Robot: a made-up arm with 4 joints. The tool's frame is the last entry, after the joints. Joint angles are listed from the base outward. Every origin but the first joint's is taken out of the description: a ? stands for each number. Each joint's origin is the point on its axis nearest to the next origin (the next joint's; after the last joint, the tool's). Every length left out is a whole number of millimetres.
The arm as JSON. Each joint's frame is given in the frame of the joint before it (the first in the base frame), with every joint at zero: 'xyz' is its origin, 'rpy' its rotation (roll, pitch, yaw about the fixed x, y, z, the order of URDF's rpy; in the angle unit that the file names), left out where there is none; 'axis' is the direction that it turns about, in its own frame. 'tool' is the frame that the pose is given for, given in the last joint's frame.
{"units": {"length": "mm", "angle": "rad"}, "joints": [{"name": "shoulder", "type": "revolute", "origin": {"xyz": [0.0, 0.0, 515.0]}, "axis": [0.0, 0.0, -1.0]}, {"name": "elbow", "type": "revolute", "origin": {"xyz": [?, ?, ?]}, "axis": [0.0, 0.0, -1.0]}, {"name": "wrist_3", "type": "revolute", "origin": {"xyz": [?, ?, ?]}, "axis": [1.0, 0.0, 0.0]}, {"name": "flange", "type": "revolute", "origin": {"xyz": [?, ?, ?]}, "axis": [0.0, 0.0, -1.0]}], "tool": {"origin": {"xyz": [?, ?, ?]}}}
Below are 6 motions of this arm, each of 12 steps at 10 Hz.
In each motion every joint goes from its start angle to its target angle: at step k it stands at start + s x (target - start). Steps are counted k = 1, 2, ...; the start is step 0. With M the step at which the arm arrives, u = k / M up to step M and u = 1 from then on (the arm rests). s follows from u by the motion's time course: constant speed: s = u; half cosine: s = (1 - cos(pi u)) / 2; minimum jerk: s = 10 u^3 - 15 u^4 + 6 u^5.
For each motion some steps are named. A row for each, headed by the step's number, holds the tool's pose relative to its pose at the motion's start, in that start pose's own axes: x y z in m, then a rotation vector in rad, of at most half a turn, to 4 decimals.
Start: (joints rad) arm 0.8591 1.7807 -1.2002 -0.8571
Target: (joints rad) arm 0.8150 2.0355 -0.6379 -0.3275
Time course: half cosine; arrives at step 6
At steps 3, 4, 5, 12:
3: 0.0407 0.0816 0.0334 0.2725 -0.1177 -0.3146
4: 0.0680 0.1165 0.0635 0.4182 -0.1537 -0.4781
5: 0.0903 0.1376 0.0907 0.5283 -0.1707 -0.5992
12: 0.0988 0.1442 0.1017 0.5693 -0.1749 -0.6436

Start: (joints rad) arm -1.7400 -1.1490 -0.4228 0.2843
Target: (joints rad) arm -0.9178 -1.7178 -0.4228 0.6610
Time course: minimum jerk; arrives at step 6
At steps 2, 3, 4, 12:
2: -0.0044 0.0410 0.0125 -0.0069 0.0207 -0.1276
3: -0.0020 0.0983 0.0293 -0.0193 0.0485 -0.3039
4: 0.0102 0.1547 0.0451 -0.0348 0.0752 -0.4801
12: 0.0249 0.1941 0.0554 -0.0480 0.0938 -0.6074

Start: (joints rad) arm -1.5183 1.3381 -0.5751 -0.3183
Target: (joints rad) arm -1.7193 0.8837 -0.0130 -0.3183
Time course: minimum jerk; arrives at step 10
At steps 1, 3, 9, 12:
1: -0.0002 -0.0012 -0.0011 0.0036 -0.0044 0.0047
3: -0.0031 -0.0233 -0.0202 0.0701 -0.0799 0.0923
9: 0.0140 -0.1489 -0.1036 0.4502 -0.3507 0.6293
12: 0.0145 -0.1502 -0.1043 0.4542 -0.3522 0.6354

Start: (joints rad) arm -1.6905 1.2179 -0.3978 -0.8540
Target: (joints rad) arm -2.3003 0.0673 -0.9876 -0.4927
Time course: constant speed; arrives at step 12
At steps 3, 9, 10, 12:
3: -0.0572 -0.1301 -0.0425 -0.2443 -0.0331 0.3026
9: 0.0215 -0.4224 -0.0822 -0.7734 -0.3261 0.8288
10: 0.0587 -0.4627 -0.0798 -0.8553 -0.4075 0.9064
12: 0.1490 -0.5271 -0.0662 -1.0038 -0.5986 1.0534

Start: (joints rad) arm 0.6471 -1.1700 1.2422 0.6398
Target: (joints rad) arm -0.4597 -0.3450 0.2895 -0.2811
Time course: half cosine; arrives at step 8
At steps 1, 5, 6, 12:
1: 0.0027 -0.0116 0.0001 -0.0353 -0.0129 0.0387
5: 0.1086 -0.1937 0.0896 -0.6881 -0.0599 0.7331
6: 0.1485 -0.2197 0.1330 -0.8597 -0.0205 0.9047
12: 0.1867 -0.2324 0.1757 -1.0168 0.0324 1.0553

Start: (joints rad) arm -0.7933 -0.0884 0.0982 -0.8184
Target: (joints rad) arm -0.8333 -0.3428 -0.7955 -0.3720
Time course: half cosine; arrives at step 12
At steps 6, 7, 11, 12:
6: -0.0572 -0.0380 0.0312 -0.3510 0.2754 -0.0722
7: -0.0692 -0.0492 0.0376 -0.4578 0.3248 -0.0889
11: -0.0973 -0.0845 0.0510 -0.7745 0.4080 -0.1288
12: -0.0985 -0.0864 0.0515 -0.7905 0.4100 -0.1304

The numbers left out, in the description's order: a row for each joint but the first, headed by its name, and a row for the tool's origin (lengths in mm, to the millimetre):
elbow: 1.0 -64.0 0.0
wrist_3: -222.0 27.0 0.0
flange: 0.0 53.0 -112.0
tool: -175.0 13.0 0.0

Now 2 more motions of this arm.
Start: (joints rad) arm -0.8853 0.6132 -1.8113 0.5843
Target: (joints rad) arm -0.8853 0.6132 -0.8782 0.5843
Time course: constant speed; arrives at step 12
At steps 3, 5, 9, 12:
3: -0.0119 0.0180 0.0401 0.1946 0.1287 0.0000
5: -0.0168 0.0254 0.0692 0.3243 0.2145 0.0000
9: -0.0190 0.0287 0.1296 0.5837 0.3860 0.0000
12: -0.0138 0.0209 0.1742 0.7783 0.5147 0.0000

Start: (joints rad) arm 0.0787 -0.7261 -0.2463 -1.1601
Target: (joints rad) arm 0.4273 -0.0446 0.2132 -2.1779
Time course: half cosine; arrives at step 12
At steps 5, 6, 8, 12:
5: 0.1073 0.0073 0.0061 0.0963 -0.1497 -0.0011
6: 0.1449 -0.0008 0.0062 0.1007 -0.2091 -0.0051
8: 0.2126 -0.0322 0.0054 0.0652 -0.3173 -0.0176
12: 0.2676 -0.0826 0.0054 -0.0228 -0.3987 -0.0347

